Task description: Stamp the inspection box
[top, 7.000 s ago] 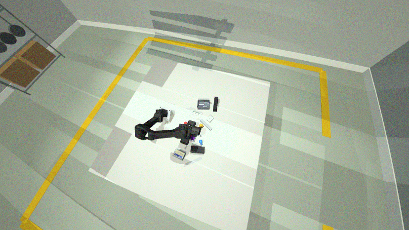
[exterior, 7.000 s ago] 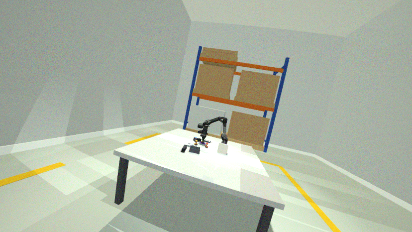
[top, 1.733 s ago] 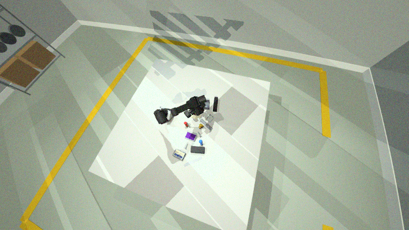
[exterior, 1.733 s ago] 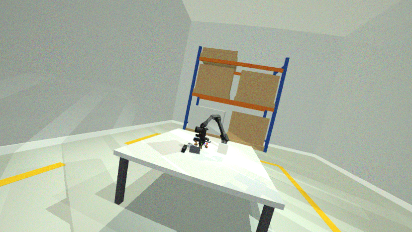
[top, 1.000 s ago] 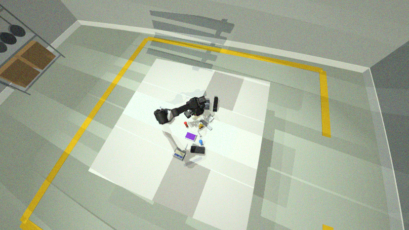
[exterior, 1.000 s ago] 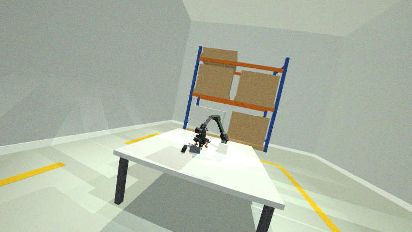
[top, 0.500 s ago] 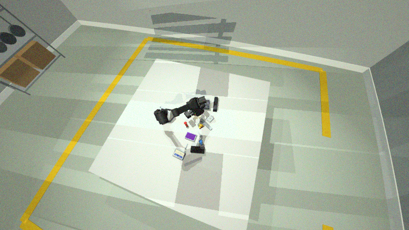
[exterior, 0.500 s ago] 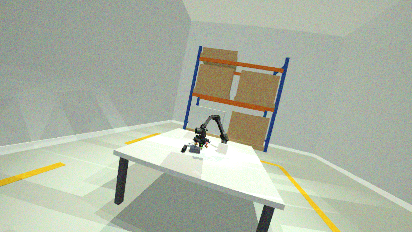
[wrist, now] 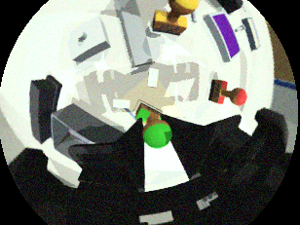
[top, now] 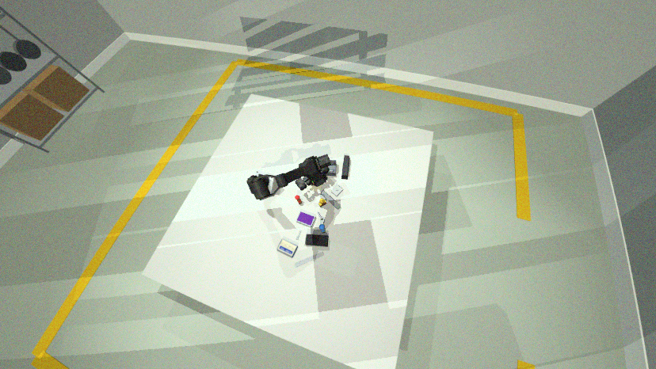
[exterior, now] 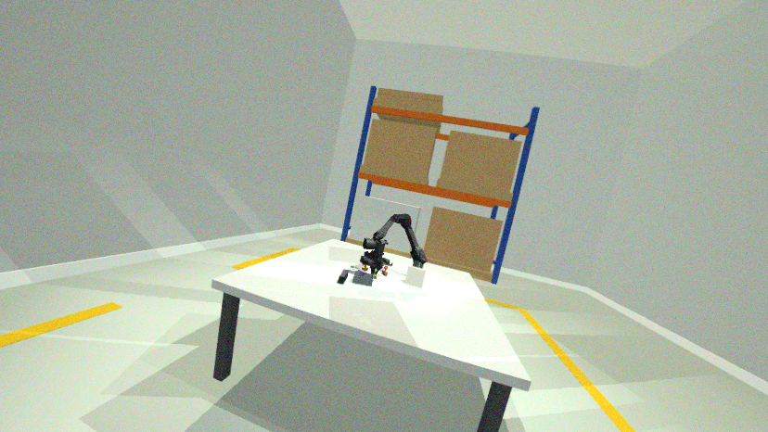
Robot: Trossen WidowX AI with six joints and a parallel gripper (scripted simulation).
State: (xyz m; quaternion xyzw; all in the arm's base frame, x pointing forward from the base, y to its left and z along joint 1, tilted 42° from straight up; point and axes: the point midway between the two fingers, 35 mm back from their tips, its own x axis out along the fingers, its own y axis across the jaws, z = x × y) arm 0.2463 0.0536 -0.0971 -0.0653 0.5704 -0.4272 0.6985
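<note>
The green-knobbed stamp lies right at my gripper tip. Round my gripper tip: grey tray: 110 mm to the left, 30 mm ahead, 10 mm below; yellow-knobbed stamp: 100 mm to the right, 90 mm ahead; pale beige sheet: 30 mm below, 10 mm to the right, 10 mm behind.
</note>
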